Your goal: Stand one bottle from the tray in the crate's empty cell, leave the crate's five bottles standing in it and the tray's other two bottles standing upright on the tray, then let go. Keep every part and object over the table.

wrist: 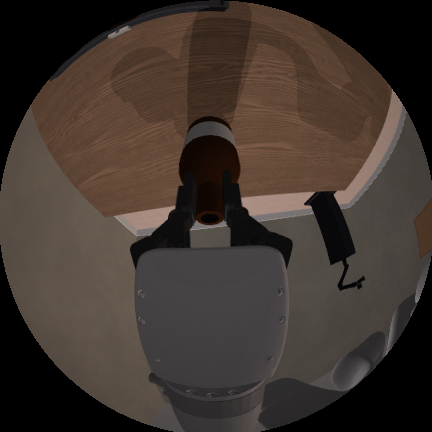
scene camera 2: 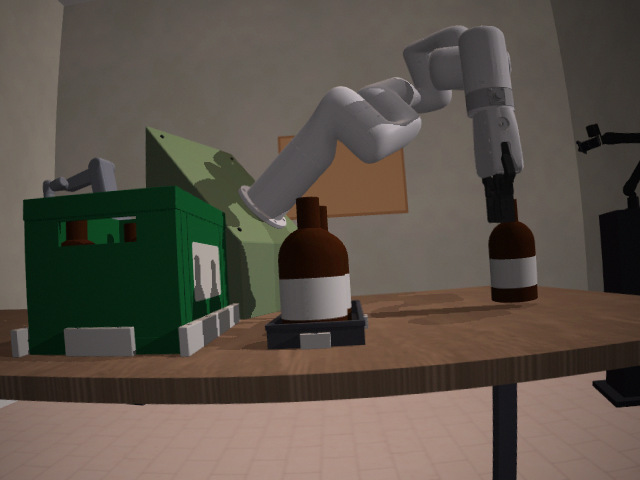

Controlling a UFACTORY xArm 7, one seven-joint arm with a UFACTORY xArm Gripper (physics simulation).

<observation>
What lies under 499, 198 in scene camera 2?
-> My gripper.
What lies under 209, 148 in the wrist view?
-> A brown bottle.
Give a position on a brown bottle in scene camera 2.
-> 512, 256
</observation>
